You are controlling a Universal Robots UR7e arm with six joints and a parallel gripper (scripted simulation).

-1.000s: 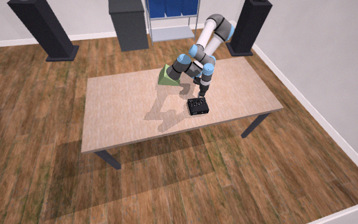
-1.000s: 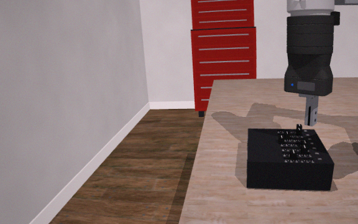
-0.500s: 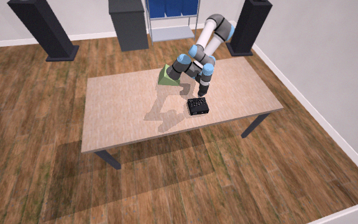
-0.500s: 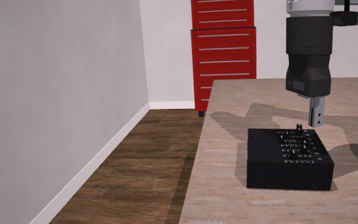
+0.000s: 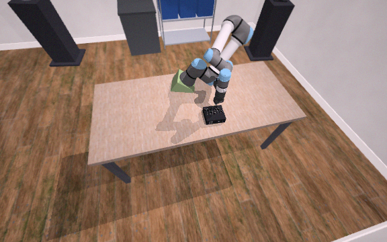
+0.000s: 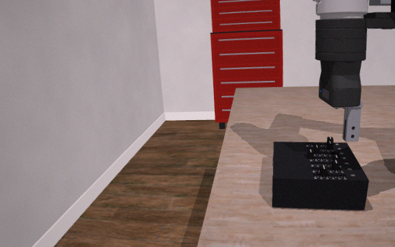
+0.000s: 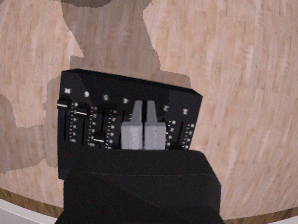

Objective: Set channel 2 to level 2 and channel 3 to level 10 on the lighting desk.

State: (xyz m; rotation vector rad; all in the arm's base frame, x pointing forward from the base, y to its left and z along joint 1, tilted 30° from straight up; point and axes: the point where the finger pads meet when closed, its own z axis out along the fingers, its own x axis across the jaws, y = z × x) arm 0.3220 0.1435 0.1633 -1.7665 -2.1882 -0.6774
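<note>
My gripper is now 50 mm above the channel 3 cap and 20 mm short of it. Also, from my hand: channel 2 fader (50 mm below, 30 mm to the left, 20 mm ahead); channel 1 fader (50 mm to the left, 50 mm below, 40 mm ahead).
</note>
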